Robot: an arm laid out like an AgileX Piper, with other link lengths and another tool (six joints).
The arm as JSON. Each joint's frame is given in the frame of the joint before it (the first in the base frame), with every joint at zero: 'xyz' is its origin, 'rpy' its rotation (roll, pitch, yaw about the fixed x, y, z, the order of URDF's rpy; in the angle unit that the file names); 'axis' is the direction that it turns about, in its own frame. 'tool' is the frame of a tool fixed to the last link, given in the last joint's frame.
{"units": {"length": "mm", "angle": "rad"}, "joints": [
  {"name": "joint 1", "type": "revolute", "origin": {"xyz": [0.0, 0.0, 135.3], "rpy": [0.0, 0.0, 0.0]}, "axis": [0.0, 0.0, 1.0]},
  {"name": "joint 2", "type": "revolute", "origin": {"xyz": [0.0, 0.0, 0.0], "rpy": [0.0, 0.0, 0.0]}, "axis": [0.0, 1.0, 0.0]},
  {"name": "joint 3", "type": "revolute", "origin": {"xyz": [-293.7, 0.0, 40.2], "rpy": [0.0, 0.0, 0.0]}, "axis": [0.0, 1.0, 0.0]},
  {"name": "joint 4", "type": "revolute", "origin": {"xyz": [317.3, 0.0, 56.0], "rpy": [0.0, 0.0, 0.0]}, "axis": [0.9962, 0.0, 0.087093]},
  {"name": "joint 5", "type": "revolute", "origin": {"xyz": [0.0, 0.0, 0.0], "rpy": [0.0, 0.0, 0.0]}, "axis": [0.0, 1.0, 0.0]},
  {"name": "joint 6", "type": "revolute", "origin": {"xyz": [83.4, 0.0, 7.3], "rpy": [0.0, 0.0, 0.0]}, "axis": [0.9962, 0.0, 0.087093]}
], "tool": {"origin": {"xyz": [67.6, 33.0, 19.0], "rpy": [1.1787, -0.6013, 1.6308]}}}
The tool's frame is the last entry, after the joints.
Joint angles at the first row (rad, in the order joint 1, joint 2, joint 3, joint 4, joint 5, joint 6):
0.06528, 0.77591, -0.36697, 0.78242, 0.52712, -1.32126
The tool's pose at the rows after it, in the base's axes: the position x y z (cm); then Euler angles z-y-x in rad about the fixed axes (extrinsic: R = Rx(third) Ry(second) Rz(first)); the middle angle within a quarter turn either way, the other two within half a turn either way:
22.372 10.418 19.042 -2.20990 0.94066 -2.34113
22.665 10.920 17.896 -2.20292 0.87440 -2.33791
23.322 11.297 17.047 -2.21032 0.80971 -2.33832
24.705 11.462 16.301 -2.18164 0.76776 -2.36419
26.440 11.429 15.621 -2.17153 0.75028 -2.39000
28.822 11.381 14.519 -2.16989 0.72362 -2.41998
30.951 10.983 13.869 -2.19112 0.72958 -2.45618
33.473 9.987 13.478 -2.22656 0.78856 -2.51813
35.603 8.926 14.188 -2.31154 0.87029 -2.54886
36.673 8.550 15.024 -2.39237 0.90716 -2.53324
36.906 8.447 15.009 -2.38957 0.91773 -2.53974
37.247 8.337 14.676 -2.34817 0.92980 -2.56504
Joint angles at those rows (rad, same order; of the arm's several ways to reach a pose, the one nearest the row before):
0.06525, 0.84939, -0.37087, 0.83867, 0.53172, -1.39737
0.06526, 0.92509, -0.37994, 0.90274, 0.55490, -1.48099
0.06527, 1.01107, -0.41001, 0.93493, 0.58021, -1.55021
0.06525, 1.11005, -0.45714, 0.94485, 0.58537, -1.57443
0.06526, 1.20193, -0.50868, 0.94943, 0.56952, -1.60194
0.06527, 1.32474, -0.58328, 0.94831, 0.55249, -1.63866
0.06527, 1.40278, -0.64627, 0.91371, 0.51664, -1.65124
0.06526, 1.45822, -0.70226, 0.85284, 0.42839, -1.65161
0.06528, 1.47282, -0.74576, 0.78874, 0.34019, -1.66812
0.06528, 1.47526, -0.77441, 0.77048, 0.31009, -1.70547
0.06527, 1.47918, -0.77685, 0.77049, 0.29756, -1.70510
0.06529, 1.49287, -0.77857, 0.77042, 0.27902, -1.68160

